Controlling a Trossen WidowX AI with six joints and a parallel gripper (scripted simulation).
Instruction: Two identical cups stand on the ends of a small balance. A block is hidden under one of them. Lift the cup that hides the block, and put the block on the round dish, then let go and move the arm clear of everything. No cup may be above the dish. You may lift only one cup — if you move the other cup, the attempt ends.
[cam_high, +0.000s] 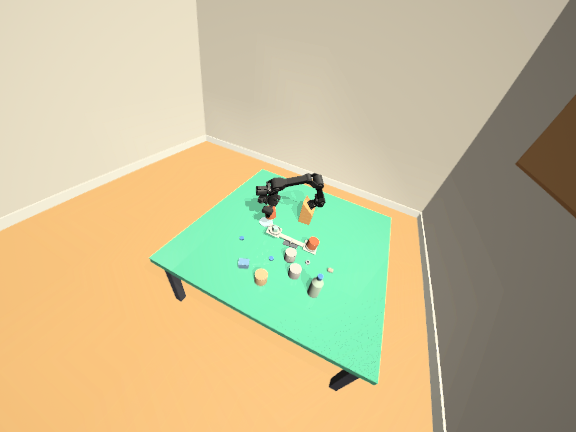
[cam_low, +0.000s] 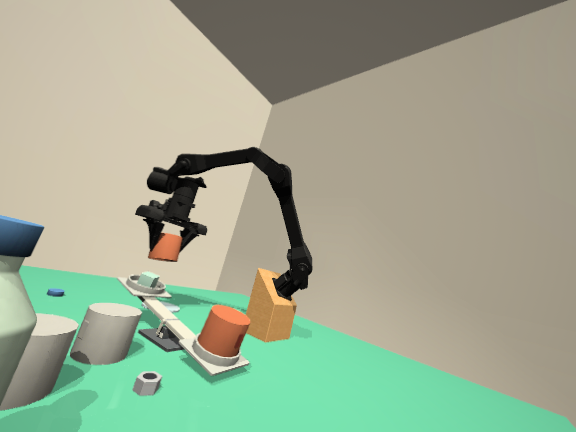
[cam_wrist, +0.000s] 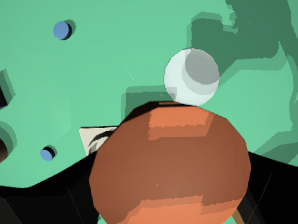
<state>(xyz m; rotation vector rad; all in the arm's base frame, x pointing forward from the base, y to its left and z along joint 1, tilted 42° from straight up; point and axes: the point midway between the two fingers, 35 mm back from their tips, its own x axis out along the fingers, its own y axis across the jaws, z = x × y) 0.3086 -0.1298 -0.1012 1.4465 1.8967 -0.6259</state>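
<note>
The pale green block lies 40 mm ahead of my gripper tip, 70 mm to the left of it and 70 mm below it. Also, from my gripper tip: balance 10 mm ahead, 190 mm to the left, 120 mm below; blue block 330 mm ahead, 40 mm to the left, 140 mm below; pale round dish 60 mm behind, 60 mm to the right, 150 mm below.
</note>
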